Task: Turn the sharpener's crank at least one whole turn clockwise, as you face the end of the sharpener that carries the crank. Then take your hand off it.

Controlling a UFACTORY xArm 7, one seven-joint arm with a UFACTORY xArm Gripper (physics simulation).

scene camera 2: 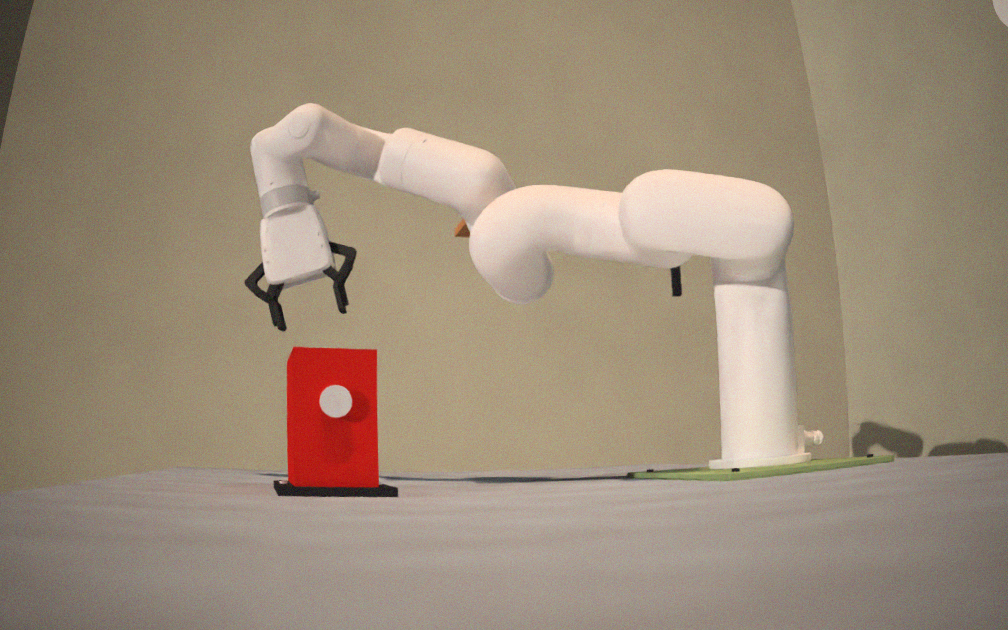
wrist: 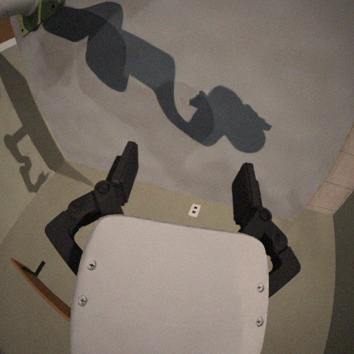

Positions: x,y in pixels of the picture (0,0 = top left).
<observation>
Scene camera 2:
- gripper: 312,321
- red pencil sharpener: 332,439
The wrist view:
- gripper: 188,163
</observation>
